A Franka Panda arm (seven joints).
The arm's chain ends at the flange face. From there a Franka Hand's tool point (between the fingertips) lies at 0.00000 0.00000 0.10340 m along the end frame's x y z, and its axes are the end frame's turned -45 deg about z.
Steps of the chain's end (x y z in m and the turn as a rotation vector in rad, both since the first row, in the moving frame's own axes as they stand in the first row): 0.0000 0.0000 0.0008 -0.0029 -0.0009 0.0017; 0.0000 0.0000 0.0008 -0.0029 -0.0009 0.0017; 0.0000 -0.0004 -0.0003 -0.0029 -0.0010 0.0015; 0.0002 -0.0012 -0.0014 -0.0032 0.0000 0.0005; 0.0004 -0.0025 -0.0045 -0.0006 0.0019 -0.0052; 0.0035 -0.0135 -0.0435 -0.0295 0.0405 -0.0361; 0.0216 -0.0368 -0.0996 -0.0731 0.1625 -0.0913
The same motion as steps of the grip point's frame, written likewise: -0.0003 0.0001 0.0008 -0.0014 -0.0027 0.0017; -0.0003 0.0001 0.0008 -0.0014 -0.0027 0.0017; 0.0000 -0.0001 -0.0003 -0.0013 -0.0028 0.0015; 0.0008 -0.0005 -0.0014 -0.0023 -0.0023 0.0005; 0.0021 -0.0013 -0.0045 -0.0018 0.0009 -0.0052; 0.0129 -0.0020 -0.0436 -0.0495 0.0078 -0.0361; 0.0486 0.0061 -0.1012 -0.1666 0.0632 -0.0913
